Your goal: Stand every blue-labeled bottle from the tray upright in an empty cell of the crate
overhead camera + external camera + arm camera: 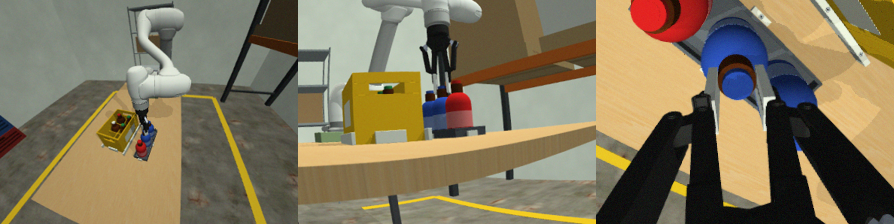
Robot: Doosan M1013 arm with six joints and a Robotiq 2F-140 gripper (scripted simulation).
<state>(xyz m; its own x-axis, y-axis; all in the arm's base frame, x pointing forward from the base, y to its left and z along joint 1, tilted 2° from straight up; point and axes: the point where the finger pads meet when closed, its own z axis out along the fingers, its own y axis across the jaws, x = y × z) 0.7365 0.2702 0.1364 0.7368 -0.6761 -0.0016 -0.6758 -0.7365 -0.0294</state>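
The red-labeled bottle is 9 cm below my hand and 9 cm ahead of it. Round my hand: yellow crate: 22 cm to the right, 9 cm below; then dark tray: 16 cm below.
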